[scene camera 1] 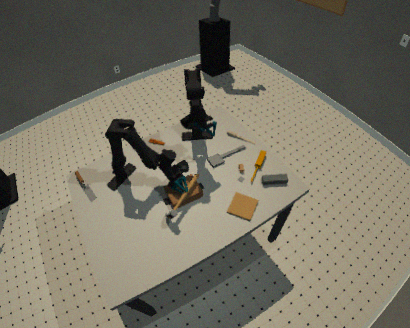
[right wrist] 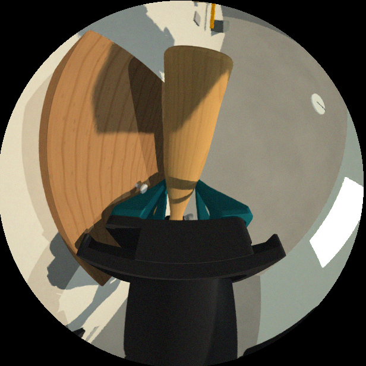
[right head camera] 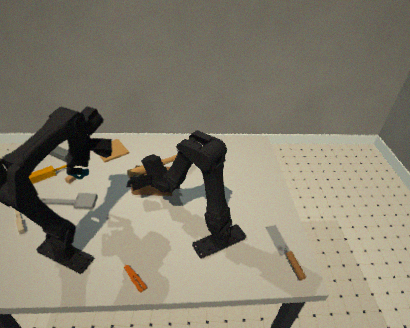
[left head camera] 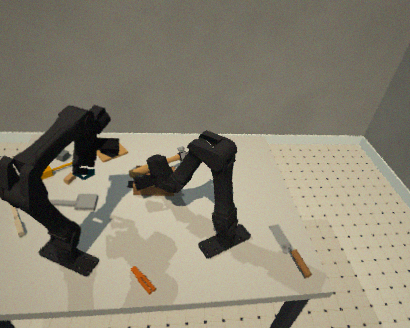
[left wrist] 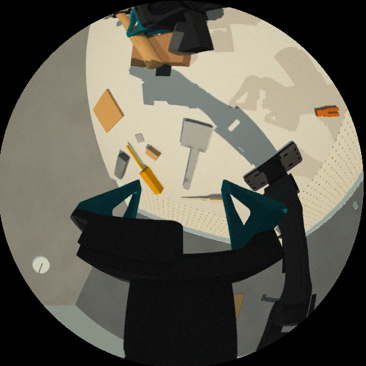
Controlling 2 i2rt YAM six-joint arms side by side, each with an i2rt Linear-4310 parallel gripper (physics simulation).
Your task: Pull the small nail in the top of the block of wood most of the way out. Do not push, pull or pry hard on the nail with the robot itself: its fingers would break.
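Frame: origin at the left arm's base, x left, y back, z up, level; millimetres.
Where they show: left gripper, between the fingertips: (scene camera 1: pixel 208 133) (right head camera: pixel 80 166) (left head camera: pixel 84 167); right gripper, between the fingertips: (scene camera 1: pixel 186 192); left arm's base, origin of its link: (scene camera 1: pixel 197 136) (right head camera: pixel 65 255) (left head camera: pixel 69 257); right arm's base, origin of its link: (scene camera 1: pixel 122 176) (right head camera: pixel 219 241) (left head camera: pixel 224 241).
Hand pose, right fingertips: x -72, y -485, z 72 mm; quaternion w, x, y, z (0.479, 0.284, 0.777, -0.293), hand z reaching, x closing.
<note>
Each offset is from my right fingertips to the centre of the thing. "spot": to the spot under its first point.
The brown wood block @(dx -21, dy +43, dz -42 mm) (left head camera: pixel 155 192) (right head camera: pixel 150 191) (scene camera 1: pixel 193 198) (left wrist: pixel 172 57) (right wrist: pixel 75 140) lies on the table. In the right wrist view a small nail (right wrist: pixel 143 188) with a silvery head shows at its top, beside my fingers; how far it stands out is unclear. My right gripper (scene camera 1: pixel 181 185) (right wrist: pixel 181 183) is shut on the wooden handle of a hammer (left head camera: pixel 170 159) (scene camera 1: pixel 191 185) (left wrist: pixel 142 50) (right wrist: pixel 192 100). The handle slants over the block, and the metal hammer head @(spot: dx -70, dy -114, dz +21 mm) (left head camera: pixel 181 151) (scene camera 1: pixel 171 215) is past its edge. My left gripper (left head camera: pixel 83 173) (scene camera 1: pixel 212 129) (left wrist: pixel 181 184) is open and empty, away from the block.
A grey flat-headed tool @(dx +250, dy +294, dz -64 mm) (left head camera: pixel 87 202) (scene camera 1: pixel 216 160) (left wrist: pixel 196 135), a yellow screwdriver @(dx +407, dy +181, dz -56 mm) (scene camera 1: pixel 260 159) (left wrist: pixel 151 181), a tan square board @(dx +281, dy -65, dz -66 mm) (scene camera 1: pixel 243 206) (left wrist: pixel 108 110) and a grey bar @(dx +484, dy +78, dz -55 mm) (scene camera 1: pixel 275 179) lie on the table. An orange tool @(dx -192, dy +454, dz -67 mm) (left head camera: pixel 143 280) and a wooden-handled scraper @(spot: dx -668, dy +194, dz -34 mm) (left head camera: pixel 301 263) lie nearer the arm bases.
</note>
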